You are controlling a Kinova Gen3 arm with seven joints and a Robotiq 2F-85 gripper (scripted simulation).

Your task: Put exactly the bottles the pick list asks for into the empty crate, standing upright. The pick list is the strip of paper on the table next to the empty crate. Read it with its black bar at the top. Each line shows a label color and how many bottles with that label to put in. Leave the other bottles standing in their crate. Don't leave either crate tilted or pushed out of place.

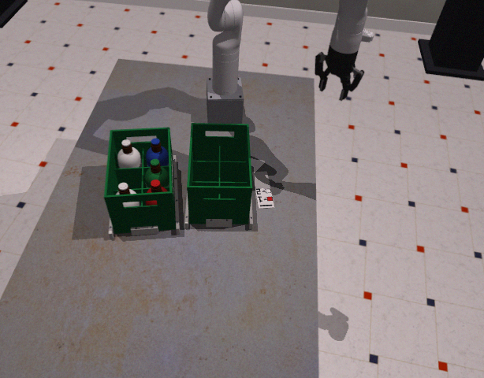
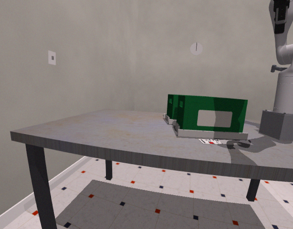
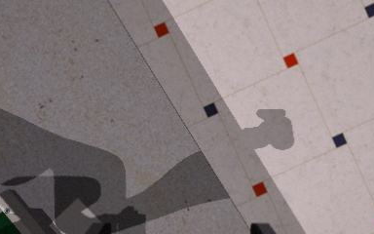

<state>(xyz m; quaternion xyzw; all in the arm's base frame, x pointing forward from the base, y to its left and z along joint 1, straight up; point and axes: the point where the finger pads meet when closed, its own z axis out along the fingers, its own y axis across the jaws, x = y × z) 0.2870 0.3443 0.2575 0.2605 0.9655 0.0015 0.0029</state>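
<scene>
The red-label bottle is 46 cm to the right of my hand, 29 cm below it and 24 cm ahead of it. From my hand the other things lie so: green bottle 49 cm to the right, 29 cm below, 16 cm ahead; blue bottle 51 cm to the right, 29 cm below, 7 cm ahead; pick list 38 cm below, 16 cm to the right, 7 cm ahead.
</scene>
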